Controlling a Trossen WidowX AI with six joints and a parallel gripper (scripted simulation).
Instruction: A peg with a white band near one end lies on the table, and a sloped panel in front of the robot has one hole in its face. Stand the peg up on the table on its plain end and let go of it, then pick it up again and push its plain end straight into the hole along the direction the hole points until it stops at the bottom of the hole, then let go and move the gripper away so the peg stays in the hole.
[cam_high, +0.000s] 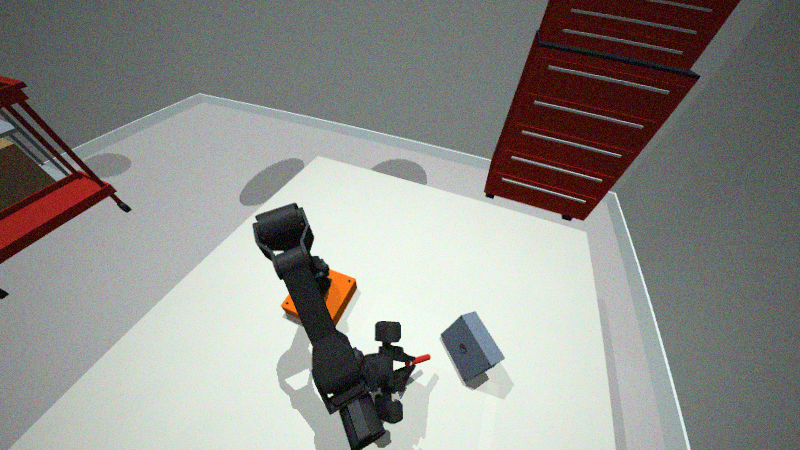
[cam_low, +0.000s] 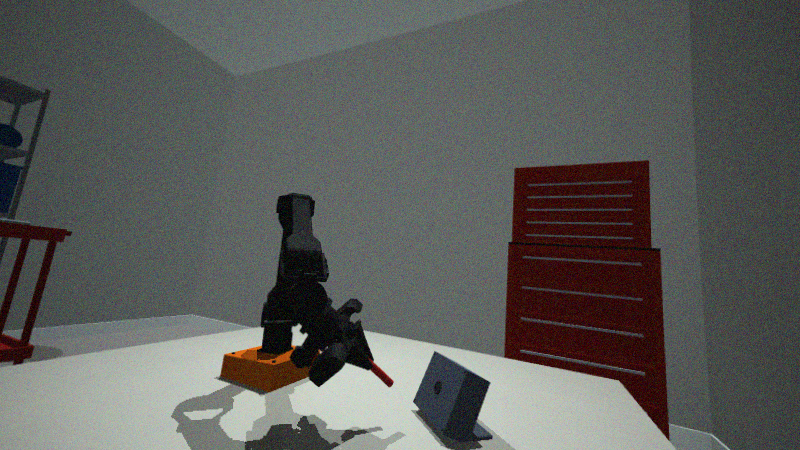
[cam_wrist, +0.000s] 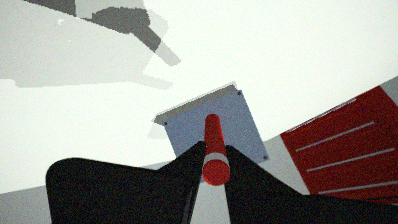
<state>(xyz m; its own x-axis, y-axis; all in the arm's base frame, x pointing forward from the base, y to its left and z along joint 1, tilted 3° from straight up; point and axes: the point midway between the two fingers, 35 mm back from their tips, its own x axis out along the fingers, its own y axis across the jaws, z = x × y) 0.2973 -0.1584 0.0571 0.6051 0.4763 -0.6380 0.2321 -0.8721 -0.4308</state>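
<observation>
Right now my gripper tip is 140 mm short of the grey sloped panel, 80 mm to the right of it and 50 mm above it. From my gripper tip the other things lie so: red peg: right at my gripper tip.
</observation>
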